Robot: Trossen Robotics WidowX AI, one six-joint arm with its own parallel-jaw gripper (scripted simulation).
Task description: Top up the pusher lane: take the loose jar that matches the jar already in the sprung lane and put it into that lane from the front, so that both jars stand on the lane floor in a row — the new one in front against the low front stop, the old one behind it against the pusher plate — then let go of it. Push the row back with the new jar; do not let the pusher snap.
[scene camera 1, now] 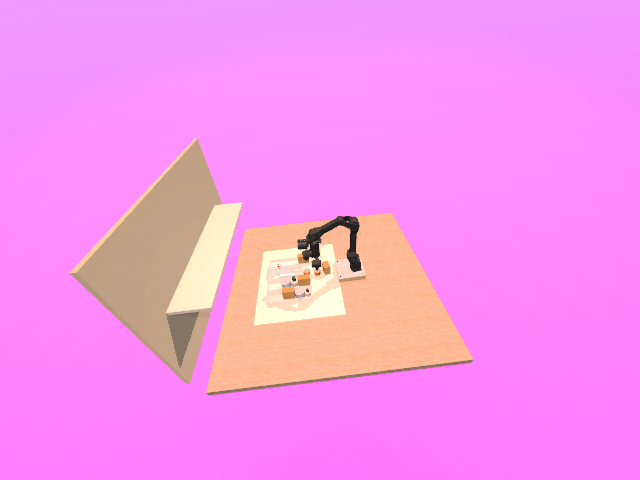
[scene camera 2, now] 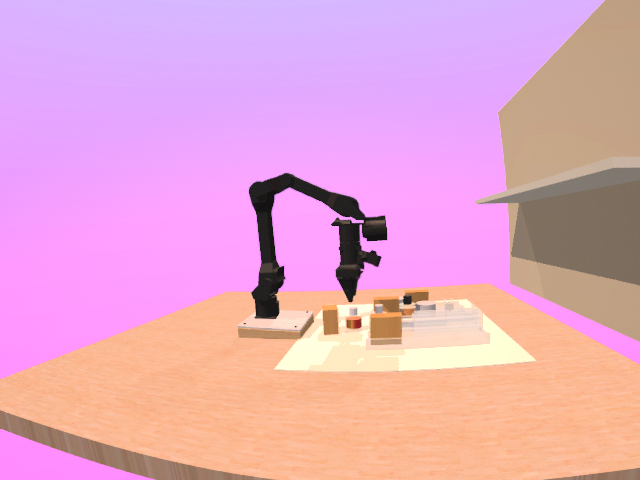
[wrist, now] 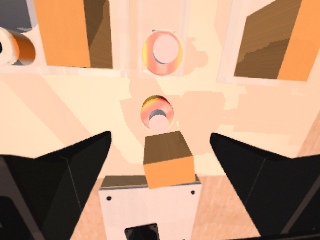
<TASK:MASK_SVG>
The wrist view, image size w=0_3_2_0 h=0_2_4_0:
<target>my gripper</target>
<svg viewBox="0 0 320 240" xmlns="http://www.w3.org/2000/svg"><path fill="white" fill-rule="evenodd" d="M211 133L209 142L214 156L231 182L232 188L237 193L245 210L250 215L250 219L256 226L257 232L260 234L260 236L227 240L320 240L320 154L286 157L216 132ZM111 131L101 132L73 145L62 147L37 158L15 154L0 154L0 240L70 240L82 215L84 206L91 195L91 190L107 160L112 142Z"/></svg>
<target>jar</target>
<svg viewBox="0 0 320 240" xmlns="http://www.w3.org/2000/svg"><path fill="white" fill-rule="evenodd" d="M151 95L143 102L140 120L146 130L153 133L163 133L173 125L175 113L171 104L164 96L158 94Z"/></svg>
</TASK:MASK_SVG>
